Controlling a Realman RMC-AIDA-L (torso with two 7-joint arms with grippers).
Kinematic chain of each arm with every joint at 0, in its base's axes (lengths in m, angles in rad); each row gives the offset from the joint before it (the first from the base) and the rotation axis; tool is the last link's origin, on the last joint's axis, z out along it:
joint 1: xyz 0 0 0.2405 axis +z
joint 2: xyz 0 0 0 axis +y
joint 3: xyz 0 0 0.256 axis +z
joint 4: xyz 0 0 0 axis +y
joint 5: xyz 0 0 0.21 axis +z
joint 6: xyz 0 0 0 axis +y
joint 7: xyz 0 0 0.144 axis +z
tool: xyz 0 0 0
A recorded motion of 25 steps. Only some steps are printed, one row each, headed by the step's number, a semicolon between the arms.
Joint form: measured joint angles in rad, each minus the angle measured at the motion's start. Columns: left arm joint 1, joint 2, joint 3, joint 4, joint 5, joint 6, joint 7; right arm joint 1, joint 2, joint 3, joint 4, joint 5, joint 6, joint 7.
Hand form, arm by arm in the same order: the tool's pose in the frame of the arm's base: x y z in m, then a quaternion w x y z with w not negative. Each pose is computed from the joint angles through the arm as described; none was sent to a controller.
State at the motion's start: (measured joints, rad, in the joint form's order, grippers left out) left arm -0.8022 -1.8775 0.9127 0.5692 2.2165 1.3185 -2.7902; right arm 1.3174 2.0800 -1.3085 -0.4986 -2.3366 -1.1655 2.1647
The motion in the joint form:
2: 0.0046 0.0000 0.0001 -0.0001 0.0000 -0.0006 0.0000; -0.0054 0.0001 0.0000 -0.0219 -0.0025 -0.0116 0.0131
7: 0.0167 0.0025 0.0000 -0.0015 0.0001 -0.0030 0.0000; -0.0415 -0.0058 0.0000 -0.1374 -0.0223 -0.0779 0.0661
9: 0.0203 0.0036 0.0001 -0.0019 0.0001 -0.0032 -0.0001; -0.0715 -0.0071 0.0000 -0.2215 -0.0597 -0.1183 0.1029
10: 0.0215 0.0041 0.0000 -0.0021 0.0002 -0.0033 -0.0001; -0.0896 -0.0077 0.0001 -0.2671 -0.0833 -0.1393 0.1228
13: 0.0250 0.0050 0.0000 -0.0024 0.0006 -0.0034 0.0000; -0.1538 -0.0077 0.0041 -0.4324 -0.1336 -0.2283 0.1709
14: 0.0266 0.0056 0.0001 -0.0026 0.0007 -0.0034 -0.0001; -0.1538 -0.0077 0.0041 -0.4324 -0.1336 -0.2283 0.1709
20: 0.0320 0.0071 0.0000 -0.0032 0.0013 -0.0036 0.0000; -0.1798 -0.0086 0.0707 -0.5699 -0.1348 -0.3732 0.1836
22: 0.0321 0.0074 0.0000 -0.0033 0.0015 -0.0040 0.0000; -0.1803 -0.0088 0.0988 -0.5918 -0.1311 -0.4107 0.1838
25: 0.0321 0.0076 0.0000 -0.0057 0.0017 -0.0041 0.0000; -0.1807 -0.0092 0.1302 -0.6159 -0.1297 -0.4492 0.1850
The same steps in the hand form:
2: -0.2442 0.4178 0.0391 0.12595 -0.70254 -0.69358 -0.09759; 0.0368 0.4310 -0.0878 0.09223 -0.98328 0.11620 -0.10557
7: -0.2499 0.4153 0.0401 0.12850 -0.69779 -0.69796 -0.09709; 0.0293 0.4297 -0.0746 0.09547 -0.98325 0.11786 -0.10104
9: -0.2516 0.4145 0.0406 0.12920 -0.69640 -0.69926 -0.09679; 0.0282 0.4293 -0.0647 0.10626 -0.98173 0.11658 -0.10640
10: -0.2522 0.4143 0.0408 0.12952 -0.69591 -0.69971 -0.09670; 0.0290 0.4292 -0.0590 0.11394 -0.98037 0.11681 -0.11067
13: -0.2539 0.4135 0.0412 0.13018 -0.69465 -0.70090 -0.09626; 0.0287 0.4236 -0.0392 0.12942 -0.97811 0.11400 -0.11641
14: -0.2547 0.4131 0.0414 0.13052 -0.69402 -0.70149 -0.09604; 0.0287 0.4236 -0.0392 0.12942 -0.97811 0.11400 -0.11641
20: -0.2573 0.4119 0.0420 0.13158 -0.69199 -0.70338 -0.09539; 0.0192 0.4124 -0.0152 0.11441 -0.98119 0.11455 -0.10512
22: -0.2575 0.4119 0.0422 0.13193 -0.69191 -0.70339 -0.09536; 0.0172 0.4100 -0.0089 0.10775 -0.98208 0.11814 -0.09974
25: -0.2579 0.4116 0.0419 0.13147 -0.69133 -0.70411 -0.09490; 0.0153 0.4079 -0.0017 0.10268 -0.98270 0.12221 -0.09391

